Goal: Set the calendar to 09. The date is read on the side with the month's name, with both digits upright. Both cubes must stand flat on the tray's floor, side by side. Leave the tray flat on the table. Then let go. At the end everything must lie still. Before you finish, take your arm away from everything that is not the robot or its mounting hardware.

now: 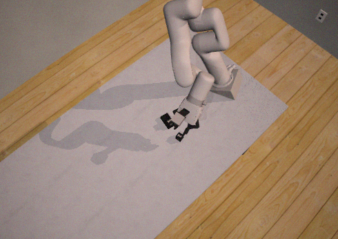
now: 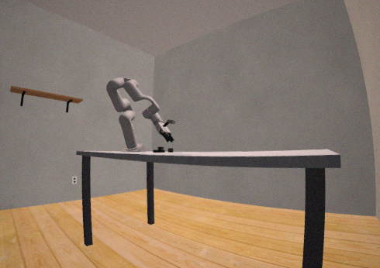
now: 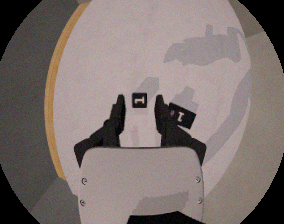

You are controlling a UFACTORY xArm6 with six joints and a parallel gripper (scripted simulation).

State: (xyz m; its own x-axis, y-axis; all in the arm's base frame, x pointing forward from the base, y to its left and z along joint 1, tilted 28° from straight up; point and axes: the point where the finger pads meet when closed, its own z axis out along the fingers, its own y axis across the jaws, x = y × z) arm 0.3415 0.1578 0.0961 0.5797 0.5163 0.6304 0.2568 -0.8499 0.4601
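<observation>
Now: hand 10 mm short of the black date cube and 90 mm above it. Also, from my hand: black cube: 90 mm to the right, 80 mm below.
</observation>
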